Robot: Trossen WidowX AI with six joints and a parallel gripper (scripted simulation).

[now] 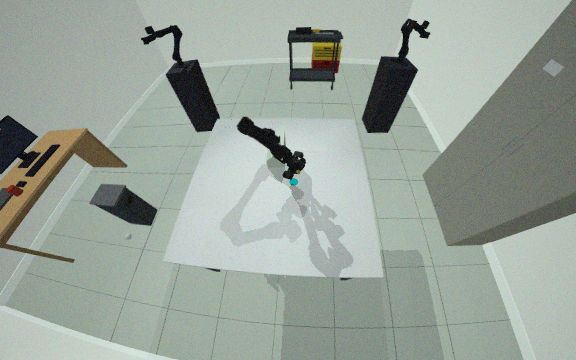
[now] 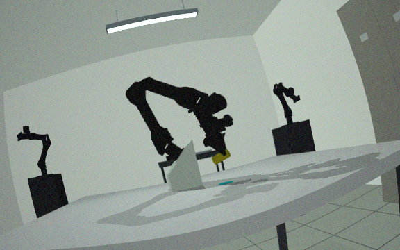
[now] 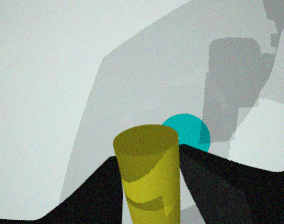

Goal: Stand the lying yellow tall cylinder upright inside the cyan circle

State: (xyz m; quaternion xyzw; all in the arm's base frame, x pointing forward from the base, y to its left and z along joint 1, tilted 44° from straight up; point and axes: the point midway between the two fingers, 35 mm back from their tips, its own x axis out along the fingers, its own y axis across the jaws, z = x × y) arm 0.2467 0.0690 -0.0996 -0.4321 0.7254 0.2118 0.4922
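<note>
My gripper tip is 110 mm above the cyan circle, 30 mm to the left of it and 10 mm short of it. The rest, counted from my gripper tip: yellow cylinder (20 mm to the right, 10 mm below, 10 mm behind).
</note>
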